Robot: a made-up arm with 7 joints.
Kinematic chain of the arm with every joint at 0, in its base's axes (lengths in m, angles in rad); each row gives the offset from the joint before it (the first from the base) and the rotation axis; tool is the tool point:
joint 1: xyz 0 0 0 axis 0 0.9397 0.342
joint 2: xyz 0 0 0 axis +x
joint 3: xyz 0 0 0 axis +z
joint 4: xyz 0.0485 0 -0.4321 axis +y
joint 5: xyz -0.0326 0 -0.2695 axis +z
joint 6: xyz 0 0 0 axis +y
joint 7: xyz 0 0 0 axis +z
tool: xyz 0 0 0
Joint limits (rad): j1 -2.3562..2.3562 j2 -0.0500..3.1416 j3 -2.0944..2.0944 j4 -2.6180..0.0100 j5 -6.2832..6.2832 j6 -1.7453..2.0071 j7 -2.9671..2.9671
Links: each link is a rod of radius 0.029 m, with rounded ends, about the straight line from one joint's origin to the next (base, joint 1, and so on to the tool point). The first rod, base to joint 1, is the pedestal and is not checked.
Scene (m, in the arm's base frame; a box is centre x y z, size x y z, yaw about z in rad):
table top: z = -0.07
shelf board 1: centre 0.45 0.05 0.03 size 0.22 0.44 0.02 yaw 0
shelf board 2: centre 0.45 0.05 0.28 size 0.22 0.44 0.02 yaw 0
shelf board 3: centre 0.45 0.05 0.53 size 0.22 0.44 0.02 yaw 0
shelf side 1: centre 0.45 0.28 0.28 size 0.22 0.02 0.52 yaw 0
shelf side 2: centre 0.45 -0.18 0.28 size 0.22 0.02 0.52 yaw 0
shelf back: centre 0.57 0.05 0.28 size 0.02 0.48 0.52 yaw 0
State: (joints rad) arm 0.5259 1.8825 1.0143 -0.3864 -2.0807 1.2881 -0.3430
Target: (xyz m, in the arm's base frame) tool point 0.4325 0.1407 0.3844
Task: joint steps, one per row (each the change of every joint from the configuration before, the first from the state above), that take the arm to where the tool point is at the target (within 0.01 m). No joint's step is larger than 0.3 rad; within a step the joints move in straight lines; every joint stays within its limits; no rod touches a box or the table.
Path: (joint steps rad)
1: -0.0218 0.0538 0.0361 -0.2618 0.0000 0.0000 0.0000
2: -0.0218 0.0538 0.0361 -0.2618 0.0000 0.0000 0.0000
3: -0.0218 0.0538 0.0361 -0.2619 0.0000 0.0000 0.0000
4: -0.0219 0.0538 0.0361 -0.2618 0.0000 0.0000 0.0000
5: -0.0218 0.0538 0.0360 -0.2618 0.0000 0.0000 0.0000
6: -0.0218 0.0538 0.0361 -0.2618 0.0000 0.0000 0.0000
7: 0.1303 0.1620 -0.0873 0.2770 0.0000 0.0000 0.0000
8: 0.1302 0.1619 -0.0874 0.2770 0.0000 0.0000 0.0000

